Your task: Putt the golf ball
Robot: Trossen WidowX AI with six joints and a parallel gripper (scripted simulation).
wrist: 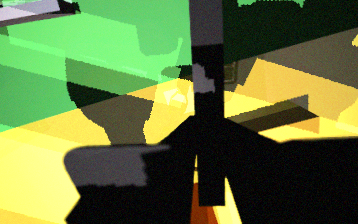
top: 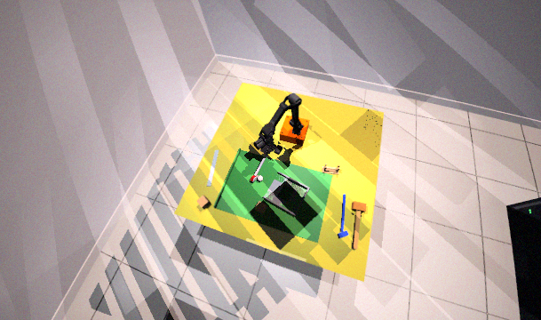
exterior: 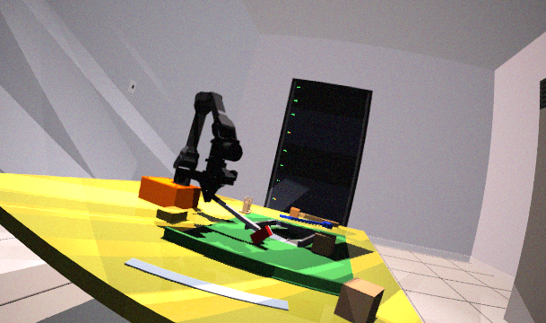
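The red putter lies 110 mm ahead of my gripper tip and 40 mm to the right of it. The rest, counted from my gripper tip: blue putter 370 mm ahead, 560 mm to the left, 60 mm below; white golf ball 210 mm ahead, 30 mm to the right, 50 mm below; flat strip 180 mm ahead, 410 mm to the right, 70 mm below.
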